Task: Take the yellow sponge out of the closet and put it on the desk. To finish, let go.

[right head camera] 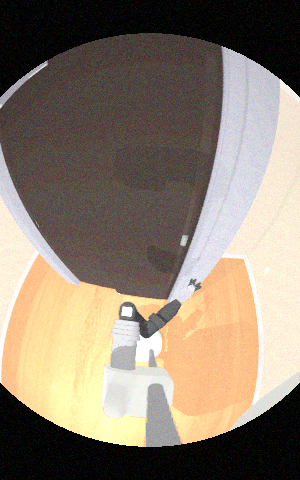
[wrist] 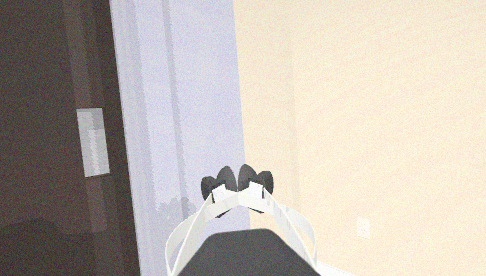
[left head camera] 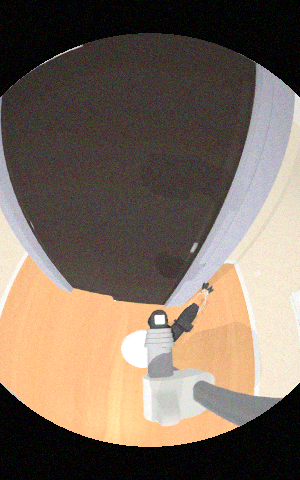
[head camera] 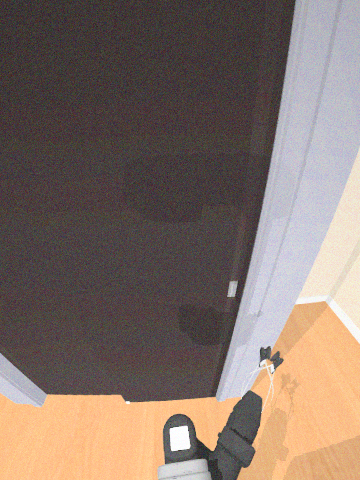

Labels:
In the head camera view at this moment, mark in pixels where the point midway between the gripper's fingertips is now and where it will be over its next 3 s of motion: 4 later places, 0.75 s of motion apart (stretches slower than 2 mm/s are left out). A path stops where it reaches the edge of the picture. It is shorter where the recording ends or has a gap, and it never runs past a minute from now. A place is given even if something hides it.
The gripper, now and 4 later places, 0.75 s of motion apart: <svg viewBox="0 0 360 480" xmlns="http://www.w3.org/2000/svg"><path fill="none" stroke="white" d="M273 349L228 306L233 299L229 290L216 288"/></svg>

